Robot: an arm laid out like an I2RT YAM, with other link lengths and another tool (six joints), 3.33 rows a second.
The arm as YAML. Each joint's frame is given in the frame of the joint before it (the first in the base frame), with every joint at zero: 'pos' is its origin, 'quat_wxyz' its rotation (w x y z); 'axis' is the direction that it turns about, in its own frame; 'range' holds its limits. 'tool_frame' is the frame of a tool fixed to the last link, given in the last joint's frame.
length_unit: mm
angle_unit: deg
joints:
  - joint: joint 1
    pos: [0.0, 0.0, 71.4]
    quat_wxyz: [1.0, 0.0, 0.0, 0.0]
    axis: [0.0, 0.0, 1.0]
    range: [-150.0, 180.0]
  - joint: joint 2
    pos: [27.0, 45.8, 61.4]
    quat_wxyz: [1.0, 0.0, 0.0, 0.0]
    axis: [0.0, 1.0, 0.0]
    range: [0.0, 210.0]
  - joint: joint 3
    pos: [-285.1, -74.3, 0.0]
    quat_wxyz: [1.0, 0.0, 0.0, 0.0]
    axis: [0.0, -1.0, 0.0]
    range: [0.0, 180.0]
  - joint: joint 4
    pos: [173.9, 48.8, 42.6]
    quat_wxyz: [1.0, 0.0, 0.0, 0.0]
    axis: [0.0, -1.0, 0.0]
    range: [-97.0, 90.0]
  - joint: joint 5
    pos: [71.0, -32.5, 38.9]
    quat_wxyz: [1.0, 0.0, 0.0, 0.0]
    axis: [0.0, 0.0, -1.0]
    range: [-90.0, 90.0]
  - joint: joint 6
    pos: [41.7, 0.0, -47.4]
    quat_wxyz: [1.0, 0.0, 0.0, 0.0]
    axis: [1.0, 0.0, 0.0]
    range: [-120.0, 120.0]
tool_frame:
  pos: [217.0, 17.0, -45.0]
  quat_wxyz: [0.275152, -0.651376, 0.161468, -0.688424]
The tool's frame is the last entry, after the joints.
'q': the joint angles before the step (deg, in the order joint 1, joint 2, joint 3, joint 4, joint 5, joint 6). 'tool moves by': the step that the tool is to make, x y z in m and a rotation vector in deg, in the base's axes. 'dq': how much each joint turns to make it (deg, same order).
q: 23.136 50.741 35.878 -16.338 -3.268 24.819
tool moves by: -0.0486 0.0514 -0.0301 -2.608 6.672 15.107
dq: 10.210 5.855 0.066 -1.512 -4.517 -2.110
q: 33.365 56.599 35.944 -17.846 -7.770 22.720
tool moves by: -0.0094 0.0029 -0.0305 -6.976 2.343 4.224
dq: 5.434 6.284 0.001 0.033 3.726 -2.394
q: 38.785 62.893 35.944 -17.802 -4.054 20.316
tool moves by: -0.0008 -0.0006 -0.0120 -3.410 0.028 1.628
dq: 2.497 2.732 -0.014 0.473 2.466 -1.183
